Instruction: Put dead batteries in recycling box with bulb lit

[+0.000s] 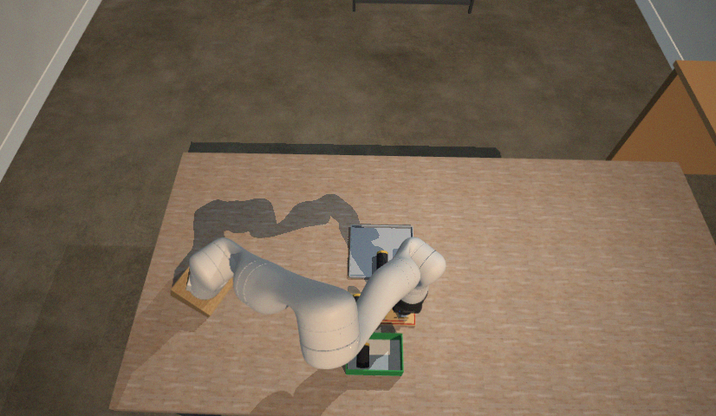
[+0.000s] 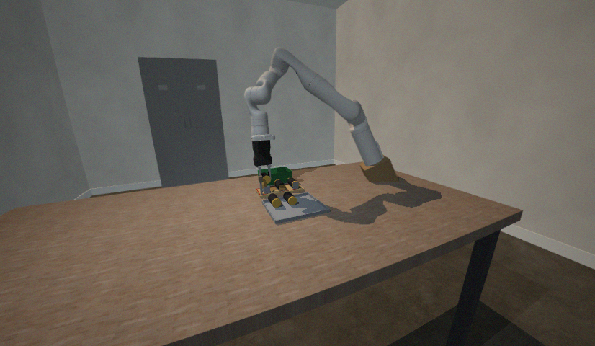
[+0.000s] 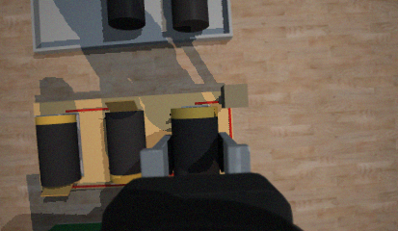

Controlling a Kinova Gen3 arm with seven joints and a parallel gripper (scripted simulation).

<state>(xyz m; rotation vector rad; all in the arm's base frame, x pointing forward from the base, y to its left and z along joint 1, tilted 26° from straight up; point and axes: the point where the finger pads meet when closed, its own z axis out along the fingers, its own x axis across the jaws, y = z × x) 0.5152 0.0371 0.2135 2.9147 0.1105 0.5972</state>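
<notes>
Right now the green recycling box is 7 cm behind my hand, 14 cm to the right of it and 6 cm below it. Round my hand: grey tray: 7 cm behind, 18 cm to the left, 7 cm below.
</notes>
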